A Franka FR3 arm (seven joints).
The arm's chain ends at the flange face. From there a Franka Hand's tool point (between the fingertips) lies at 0.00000 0.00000 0.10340 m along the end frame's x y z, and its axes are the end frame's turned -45 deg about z.
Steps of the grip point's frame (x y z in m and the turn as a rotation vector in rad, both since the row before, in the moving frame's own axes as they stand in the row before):
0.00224, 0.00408, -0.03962, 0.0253, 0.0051, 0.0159
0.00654, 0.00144, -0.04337, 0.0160, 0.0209, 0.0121
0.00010, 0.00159, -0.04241, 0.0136, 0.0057, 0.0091
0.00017, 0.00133, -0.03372, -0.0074, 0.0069, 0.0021
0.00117, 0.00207, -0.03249, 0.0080, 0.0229, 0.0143
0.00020, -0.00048, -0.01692, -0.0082, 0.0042, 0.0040
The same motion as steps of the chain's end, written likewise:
0.00593, 0.00354, -0.03959, 0.0215, -0.0143, 0.0159
0.00527, -0.00091, -0.04333, 0.0261, 0.0035, 0.0121
0.00177, 0.00247, -0.04240, 0.0136, -0.0056, 0.0091
0.00002, 0.00078, -0.03371, -0.0004, 0.0101, 0.0021
0.00119, 0.00289, -0.03246, 0.0218, 0.0105, 0.0143
-0.00110, -0.00078, -0.01692, -0.0028, 0.0088, 0.0040

